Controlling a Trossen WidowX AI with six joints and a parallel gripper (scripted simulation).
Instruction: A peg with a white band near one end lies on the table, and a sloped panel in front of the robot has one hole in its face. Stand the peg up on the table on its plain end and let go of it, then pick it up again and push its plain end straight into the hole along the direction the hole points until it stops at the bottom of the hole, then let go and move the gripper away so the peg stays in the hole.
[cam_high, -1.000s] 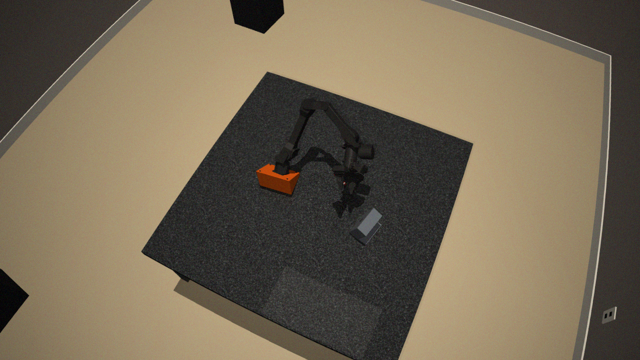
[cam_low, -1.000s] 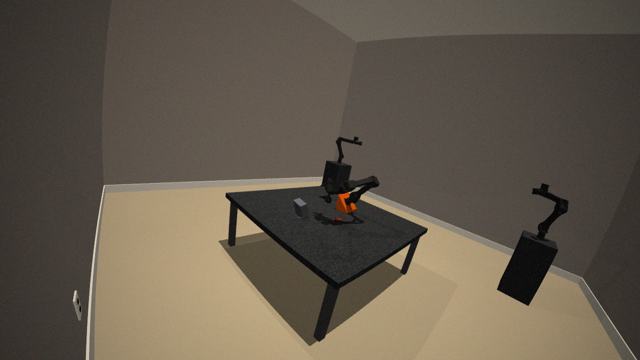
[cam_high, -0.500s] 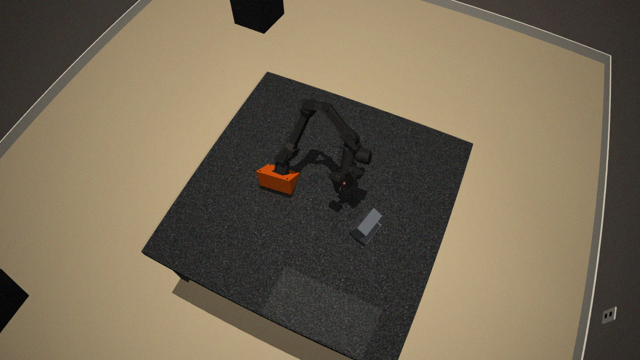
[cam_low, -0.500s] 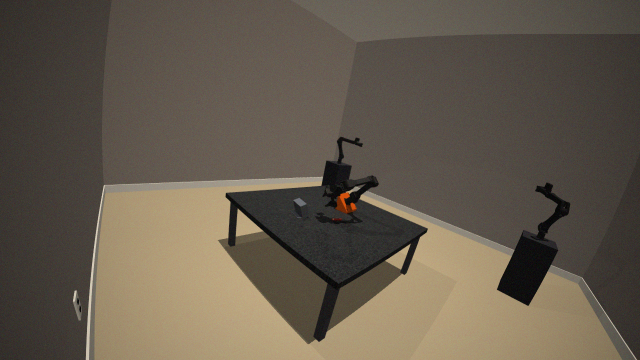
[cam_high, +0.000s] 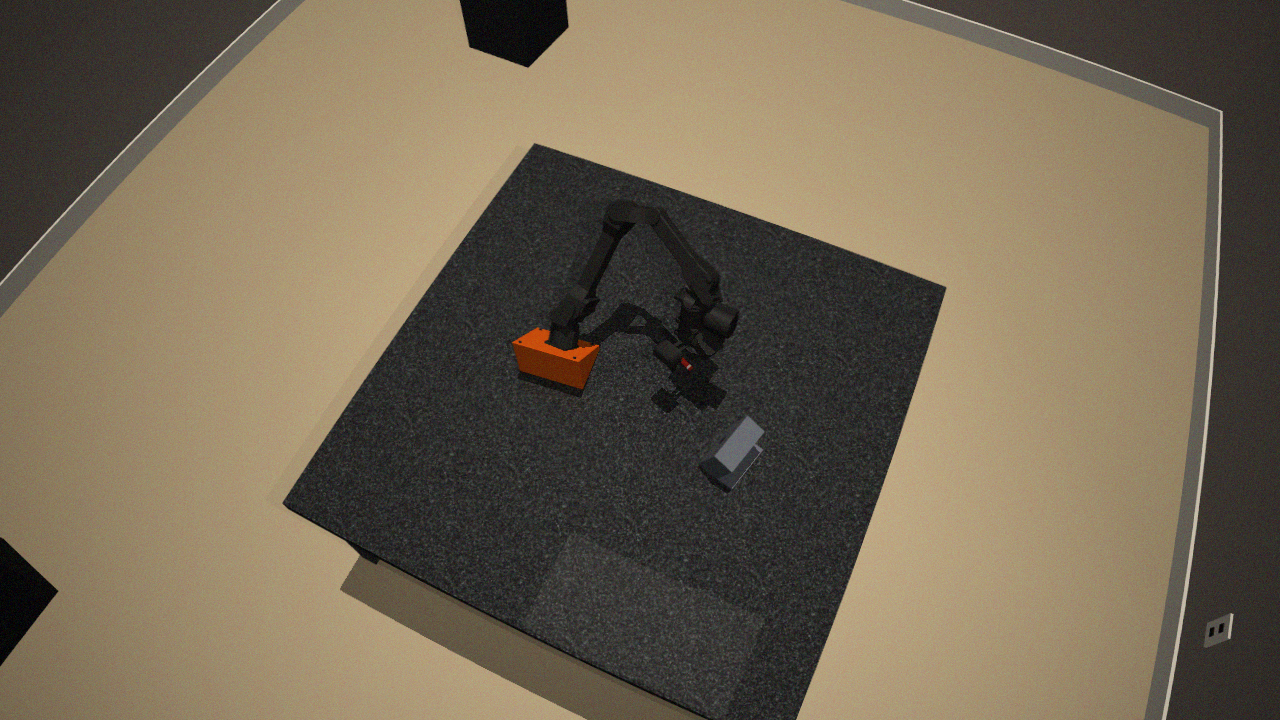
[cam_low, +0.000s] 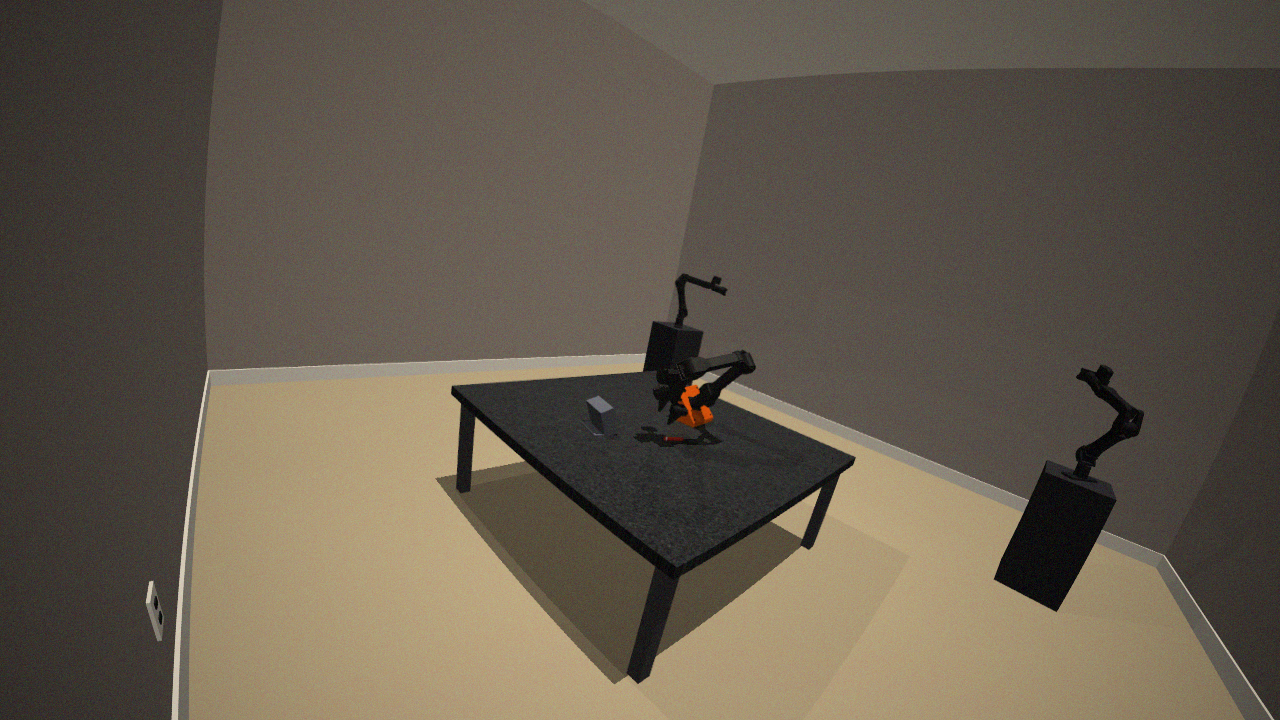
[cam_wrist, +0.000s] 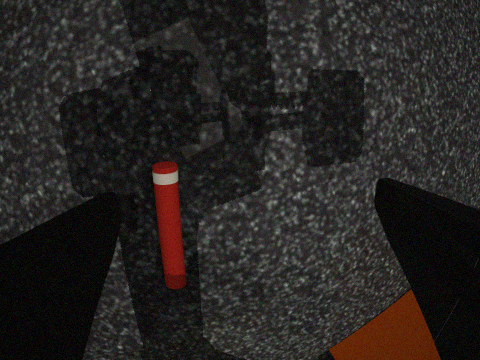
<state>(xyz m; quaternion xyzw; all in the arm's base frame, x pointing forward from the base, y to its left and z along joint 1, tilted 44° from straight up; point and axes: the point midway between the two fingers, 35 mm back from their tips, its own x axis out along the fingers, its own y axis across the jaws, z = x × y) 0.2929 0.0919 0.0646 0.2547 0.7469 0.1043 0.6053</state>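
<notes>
My gripper tip is now 8 cm above the red peg, 4 cm to the right of it and 2 cm past it. Round my gripper tip: grey sloped panel 19 cm ahead, 14 cm to the right, 3 cm below.
</notes>
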